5 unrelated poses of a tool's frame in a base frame.
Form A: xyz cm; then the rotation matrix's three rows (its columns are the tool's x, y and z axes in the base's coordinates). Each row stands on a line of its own.
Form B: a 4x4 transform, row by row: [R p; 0 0 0 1], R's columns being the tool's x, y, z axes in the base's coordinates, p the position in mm. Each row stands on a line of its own. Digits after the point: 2 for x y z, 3 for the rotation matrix.
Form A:
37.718, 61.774, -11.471
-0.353, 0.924, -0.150
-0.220, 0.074, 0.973
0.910, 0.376, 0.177
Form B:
-0.353, 0.924, -0.150, 377.18
-0.220, 0.074, 0.973, 617.74
0.910, 0.376, 0.177, -114.71
0, 0, 0, 1

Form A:
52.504, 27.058, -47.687
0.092, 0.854, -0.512
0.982, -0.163, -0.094
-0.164, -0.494, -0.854
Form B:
0.092, 0.854, -0.512, 525.04
0.982, -0.163, -0.094, 270.58
-0.164, -0.494, -0.854, -476.87
0, 0, 0, 1

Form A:
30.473, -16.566, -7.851
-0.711, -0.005, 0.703
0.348, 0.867, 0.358
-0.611, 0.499, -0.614
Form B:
-0.711, -0.005, 0.703, 304.73
0.348, 0.867, 0.358, -165.66
-0.611, 0.499, -0.614, -78.51
0, 0, 0, 1

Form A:
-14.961, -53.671, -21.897
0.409, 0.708, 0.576
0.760, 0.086, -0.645
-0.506, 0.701, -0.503
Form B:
0.409, 0.708, 0.576, -149.61
0.760, 0.086, -0.645, -536.71
-0.506, 0.701, -0.503, -218.97
0, 0, 0, 1

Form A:
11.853, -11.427, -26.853
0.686, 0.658, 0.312
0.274, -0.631, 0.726
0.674, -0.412, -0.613
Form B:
0.686, 0.658, 0.312, 118.53
0.274, -0.631, 0.726, -114.27
0.674, -0.412, -0.613, -268.53
0, 0, 0, 1

